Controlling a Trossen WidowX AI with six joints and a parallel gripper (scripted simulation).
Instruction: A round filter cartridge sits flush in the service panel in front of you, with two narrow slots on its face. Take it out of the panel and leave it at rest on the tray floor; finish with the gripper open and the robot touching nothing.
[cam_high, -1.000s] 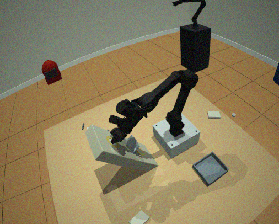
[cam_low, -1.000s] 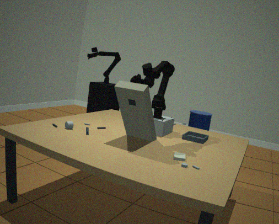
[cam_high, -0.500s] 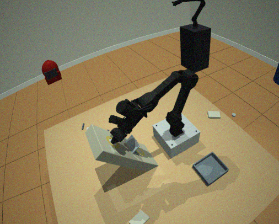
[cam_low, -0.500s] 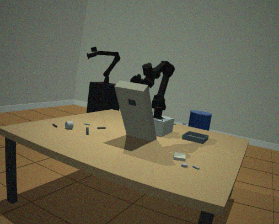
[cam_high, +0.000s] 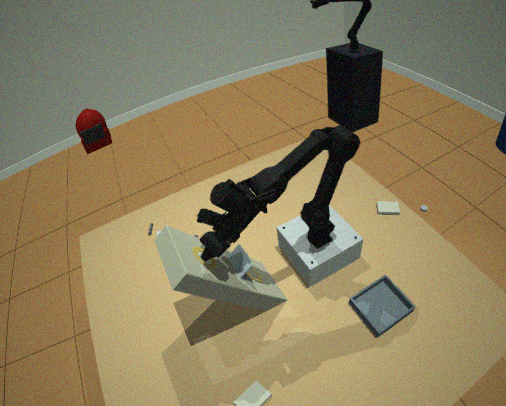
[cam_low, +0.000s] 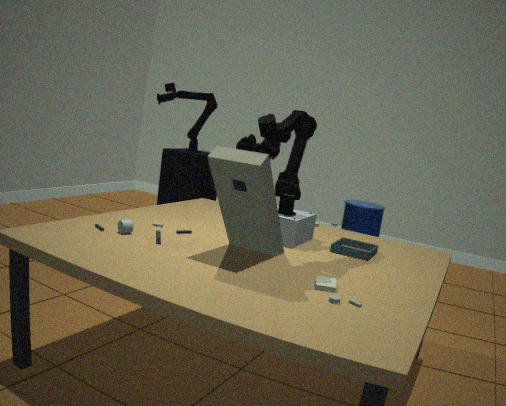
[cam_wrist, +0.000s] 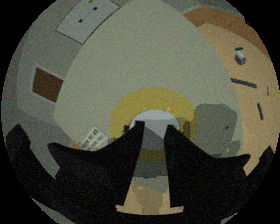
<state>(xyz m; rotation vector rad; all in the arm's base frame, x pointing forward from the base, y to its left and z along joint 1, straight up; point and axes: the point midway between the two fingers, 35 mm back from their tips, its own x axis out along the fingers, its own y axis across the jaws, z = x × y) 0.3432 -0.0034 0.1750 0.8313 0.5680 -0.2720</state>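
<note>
My gripper tip is 8 cm above the grey service panel and 4 cm past it. The rest, counted from my gripper tip: round filter cartridge 1 cm below, 1 cm ahead; tray 42 cm behind, 29 cm to the left, 25 cm below.
</note>
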